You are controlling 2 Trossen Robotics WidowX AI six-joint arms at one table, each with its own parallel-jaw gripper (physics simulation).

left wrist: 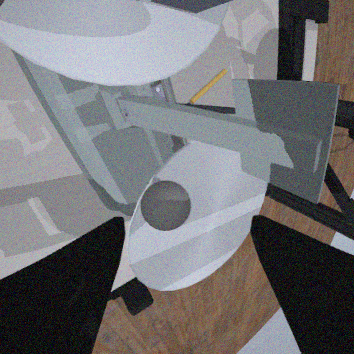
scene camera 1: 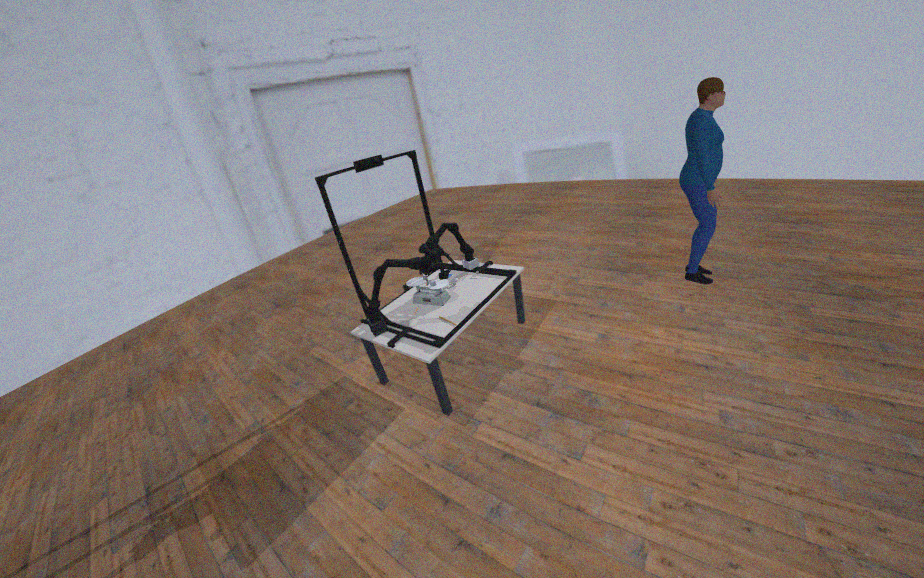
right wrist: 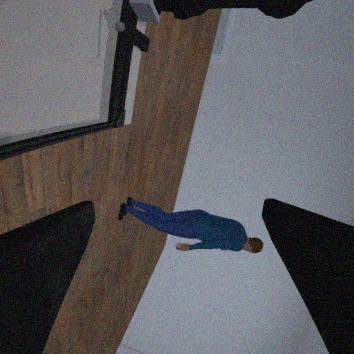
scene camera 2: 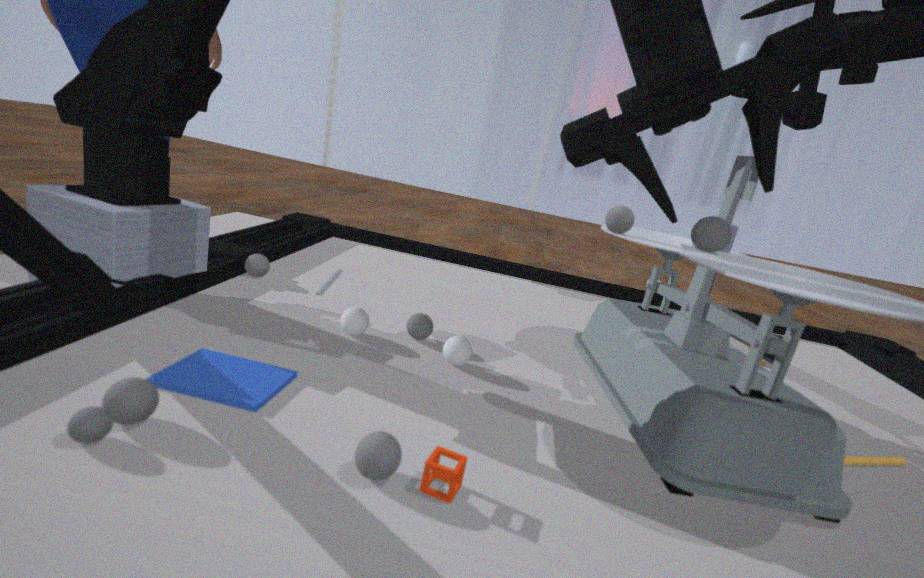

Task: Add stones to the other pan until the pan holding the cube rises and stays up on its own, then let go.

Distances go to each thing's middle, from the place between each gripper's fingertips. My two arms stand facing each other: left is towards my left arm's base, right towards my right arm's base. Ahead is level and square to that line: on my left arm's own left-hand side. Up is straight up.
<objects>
Right now my right hand is 320 mm past the grey balance scale [scene camera 2: 710,420], 20 mm to the right of it and 250 mm above it. From my right hand the other things lie so: orange wireframe cube [scene camera 2: 454,477]: 530 mm behind, 190 mm to the left, 360 mm below; blue flat pad [scene camera 2: 206,374]: 480 mm behind, 360 mm to the left, 360 mm below.
I see the grey balance scale 70 mm below my left hand, 50 mm ahead of it and 30 mm to the right of it. The rest, counted from my left hand: orange wireframe cube 180 mm below, 170 mm behind, 140 mm to the left; blue flat pad 320 mm to the left, 190 mm below, 120 mm behind.
</objects>
